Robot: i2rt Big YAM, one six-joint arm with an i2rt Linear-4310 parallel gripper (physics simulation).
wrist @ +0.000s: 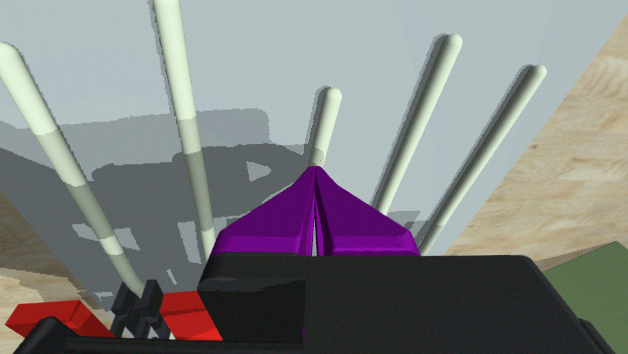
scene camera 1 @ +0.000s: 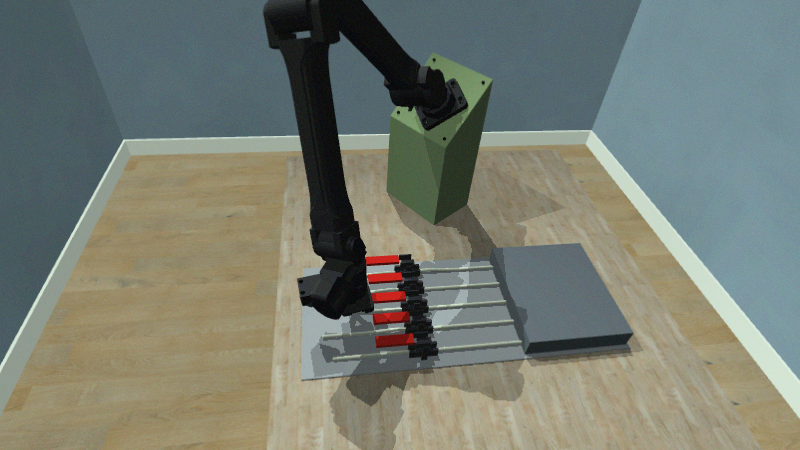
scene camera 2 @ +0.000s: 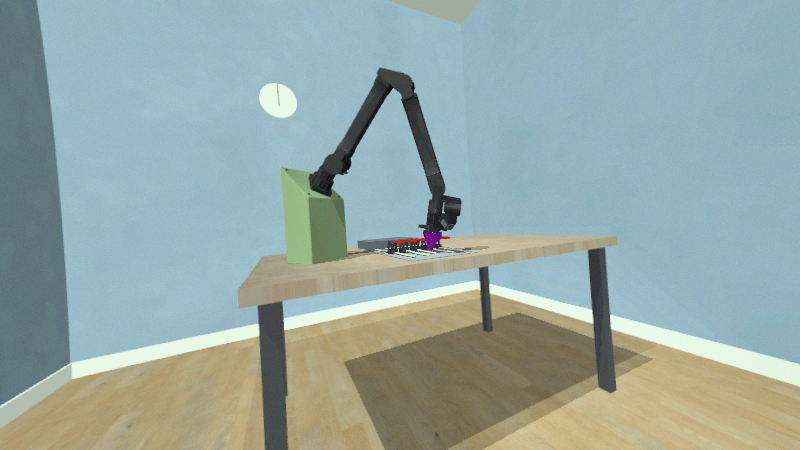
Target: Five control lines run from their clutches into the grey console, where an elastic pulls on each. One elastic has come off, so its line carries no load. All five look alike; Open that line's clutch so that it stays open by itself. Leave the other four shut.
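Pixels of known places: gripper, fingertip midpoint: (wrist: 314, 176) (scene camera 1: 354, 310) (scene camera 2: 430, 250); arm's base at its link origin: (scene camera 1: 441, 106) (scene camera 2: 319, 186).
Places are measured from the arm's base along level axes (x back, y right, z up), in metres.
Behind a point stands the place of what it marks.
Five red clutch levers (scene camera 1: 382, 259) @[x -0.228, y 0.222, z -0.249 m] (scene camera 1: 384, 277) @[x -0.281, y 0.236, z -0.249 m] (scene camera 1: 388, 296) @[x -0.335, y 0.245, z -0.249 m] (scene camera 1: 391, 317) @[x -0.390, y 0.258, z -0.249 m] (scene camera 1: 394, 340) @[x -0.444, y 0.271, z -0.249 m] all lie flat over their pale lines, pointing away from the grey console (scene camera 1: 559, 296) @[x -0.445, y -0.130, z -0.261 m]. Their black clutch bodies (scene camera 1: 414, 306) @[x -0.365, y 0.195, z -0.267 m] stand in a row. My gripper (scene camera 2: 430, 249) @[x -0.315, y 0.315, z -0.295 m] (wrist: 314, 176) @[x -0.315, y 0.315, z -0.295 m] has purple fingers, shut with nothing between them. It points down, low over the free ends of the lines. In the wrist view its tips overlap the middle line (wrist: 328, 117) @[x -0.306, y 0.347, z -0.297 m], whose end shows just beyond them; whether they touch is unclear. The second line from the left (wrist: 182, 100) @[x -0.364, y 0.364, z -0.297 m] runs out of the top. In scene camera 1 the arm hides the fingertips.
The grey base plate (scene camera 1: 469, 358) lies on the wooden table (scene camera 1: 587, 402) @[x -0.664, y -0.060, z -0.307 m] (scene camera 2: 531, 251) @[x -0.625, y 0.563, z -0.322 m]. The green arm pedestal (scene camera 1: 416, 173) @[x -0.019, y 0.058, z -0.180 m] (scene camera 2: 313, 223) @[x 0.067, y 0.094, z -0.156 m] stands behind it. The neighbouring lines (wrist: 205, 220) @[x -0.379, y 0.297, z -0.296 m] (wrist: 420, 122) @[x -0.260, y 0.337, z -0.297 m] run on both sides of the fingers. The wrist hangs near the lever ends.
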